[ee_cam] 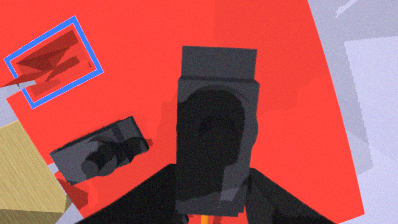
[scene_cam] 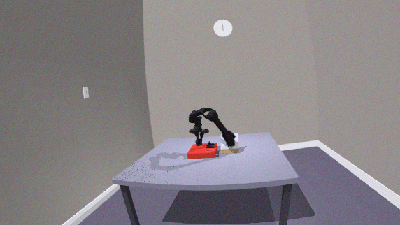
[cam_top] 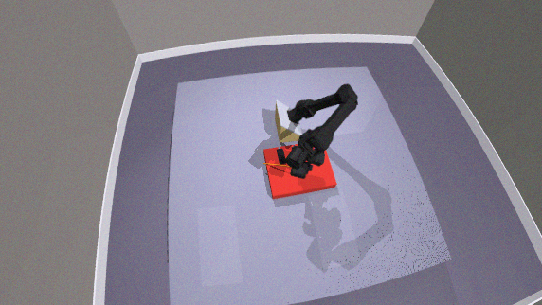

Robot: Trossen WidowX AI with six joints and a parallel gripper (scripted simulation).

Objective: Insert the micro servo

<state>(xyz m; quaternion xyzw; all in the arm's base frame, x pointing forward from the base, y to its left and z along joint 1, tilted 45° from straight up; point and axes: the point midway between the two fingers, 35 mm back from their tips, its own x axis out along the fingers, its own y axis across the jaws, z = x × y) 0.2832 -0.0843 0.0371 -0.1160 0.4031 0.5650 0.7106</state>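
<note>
The red deck is 10 cm below my gripper tip, 2 cm ahead of it and 1 cm to the left of it.
</note>
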